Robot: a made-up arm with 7 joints.
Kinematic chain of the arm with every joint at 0, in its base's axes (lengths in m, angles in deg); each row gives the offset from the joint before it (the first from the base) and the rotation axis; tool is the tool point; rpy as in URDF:
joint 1: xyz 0 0 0.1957 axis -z
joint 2: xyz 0 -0.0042 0.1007 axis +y
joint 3: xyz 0 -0.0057 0.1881 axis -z
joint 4: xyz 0 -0.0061 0.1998 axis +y
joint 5: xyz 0 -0.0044 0.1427 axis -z
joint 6: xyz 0 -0.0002 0.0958 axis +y
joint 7: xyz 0 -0.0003 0.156 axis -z
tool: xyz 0 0 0 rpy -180 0 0
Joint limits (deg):
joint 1: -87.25..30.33
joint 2: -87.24..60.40
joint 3: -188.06..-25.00
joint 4: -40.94..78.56
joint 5: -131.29..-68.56
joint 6: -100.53..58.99
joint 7: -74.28..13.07
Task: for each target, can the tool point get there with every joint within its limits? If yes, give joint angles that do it. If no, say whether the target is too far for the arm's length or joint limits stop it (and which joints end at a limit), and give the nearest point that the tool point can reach.
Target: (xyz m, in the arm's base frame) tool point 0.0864 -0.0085 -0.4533
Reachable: no: joint limits stop it (at a limit: joint 1, joint 2, joint 3, joint 4, joint 5) | nearest point -0.0479 -0.4046 -0.0535 | short by 0.579 m
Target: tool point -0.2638 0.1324 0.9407
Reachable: yes | joints 0.16 -25.80 -139.95 -1.02 -116.84 -64.35 -42.78
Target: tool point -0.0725 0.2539 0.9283
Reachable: yes | joints -74.14 8.08 -97.17 19.63 -103.06 -67.68 -33.21
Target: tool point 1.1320 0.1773 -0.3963
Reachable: no: too far | nearest point 0.5924 0.0928 0.2105 | short by 0.816 m
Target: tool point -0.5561 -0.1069 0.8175
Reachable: yes | joints -16.14 -42.39 -108.91 12.83 -97.23 19.67 -47.93
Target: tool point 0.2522 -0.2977 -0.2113
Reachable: no: joint limits stop it (at a limit: joint 1, joint 2, joint 3, joint 4, joint 5) | nearest point 0.1269 -0.4409 -0.0194 | short by 0.270 m
